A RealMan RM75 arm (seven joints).
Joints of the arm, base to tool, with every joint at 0 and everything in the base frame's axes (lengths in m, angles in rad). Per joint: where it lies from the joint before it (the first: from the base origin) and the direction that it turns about. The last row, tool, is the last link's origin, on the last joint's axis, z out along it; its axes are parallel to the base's.
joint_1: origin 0 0 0.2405 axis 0 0 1
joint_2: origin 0 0 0 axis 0 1 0
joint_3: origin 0 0 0.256 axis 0 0 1
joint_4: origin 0 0 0 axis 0 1 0
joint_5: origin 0 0 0.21 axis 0 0 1
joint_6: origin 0 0 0 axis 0 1 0
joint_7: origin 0 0 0.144 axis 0 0 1
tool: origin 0 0 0
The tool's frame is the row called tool.
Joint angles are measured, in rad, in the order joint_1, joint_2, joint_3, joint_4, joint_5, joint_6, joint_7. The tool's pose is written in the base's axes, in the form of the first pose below.
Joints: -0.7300 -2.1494 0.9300 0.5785 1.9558 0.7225 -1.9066
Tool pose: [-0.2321 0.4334 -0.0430], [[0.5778 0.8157 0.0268], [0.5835 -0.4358 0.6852], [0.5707 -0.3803 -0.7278]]
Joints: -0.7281 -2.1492 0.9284 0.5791 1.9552 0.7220 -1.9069
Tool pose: [-0.2330 0.4332 -0.0425], [[0.5754 0.8175 0.0257], [0.5839 -0.4326 0.6869], [0.5726 -0.3803 -0.7263]]
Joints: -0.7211 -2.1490 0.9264 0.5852 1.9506 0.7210 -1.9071
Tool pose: [-0.2349 0.4329 -0.0405], [[0.5700 0.8213 0.0248], [0.5823 -0.4250 0.6930], [0.5797 -0.3806 -0.7205]]
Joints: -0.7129 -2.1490 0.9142 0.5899 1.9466 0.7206 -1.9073
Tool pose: [-0.2384 0.4325 -0.0375], [[0.5570 0.8302 0.0227], [0.5819 -0.4096 0.7026], [0.5926 -0.3781 -0.7112]]
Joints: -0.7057 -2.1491 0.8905 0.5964 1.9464 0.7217 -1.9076
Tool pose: [-0.2424 0.4326 -0.0327], [[0.5403 0.8412 0.0205], [0.5791 -0.3894 0.7163], [0.6105 -0.3752 -0.6975]]
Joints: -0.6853 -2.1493 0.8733 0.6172 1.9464 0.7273 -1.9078
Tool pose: [-0.2488 0.4309 -0.0259], [[0.5278 0.8492 0.0155], [0.5730 -0.3695 0.7315], [0.6270 -0.3772 -0.6816]]
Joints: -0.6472 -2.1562 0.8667 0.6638 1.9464 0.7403 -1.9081
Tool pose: [-0.2558 0.4260 -0.0181], [[0.5225 0.8525 0.0130], [0.5610 -0.3552 0.7477], [0.6421 -0.3834 -0.6639]]
